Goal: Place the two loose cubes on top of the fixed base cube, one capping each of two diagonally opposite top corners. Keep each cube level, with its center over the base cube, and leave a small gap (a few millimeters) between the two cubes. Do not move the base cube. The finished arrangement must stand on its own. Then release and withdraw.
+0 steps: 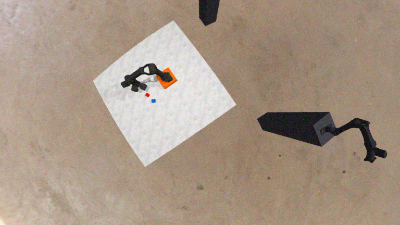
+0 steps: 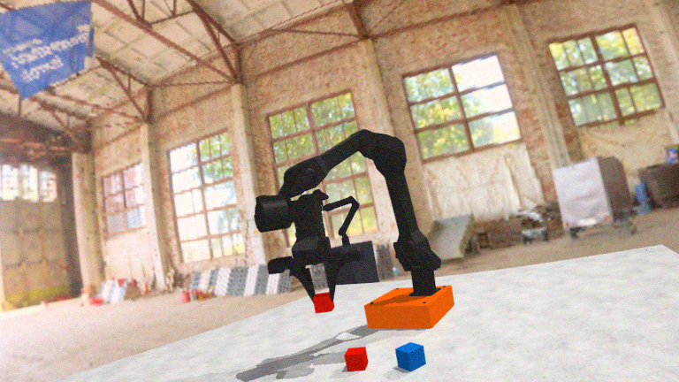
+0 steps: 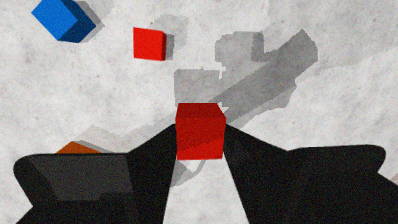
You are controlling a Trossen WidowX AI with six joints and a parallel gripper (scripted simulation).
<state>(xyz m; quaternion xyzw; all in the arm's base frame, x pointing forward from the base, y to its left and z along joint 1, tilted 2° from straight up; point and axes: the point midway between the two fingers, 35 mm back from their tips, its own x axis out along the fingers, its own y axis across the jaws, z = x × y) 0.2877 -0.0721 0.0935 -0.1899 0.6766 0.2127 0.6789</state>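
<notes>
The blue base cube is 1 cm behind my gripper tip, 18 cm to the left of it and 10 cm below it.
</notes>
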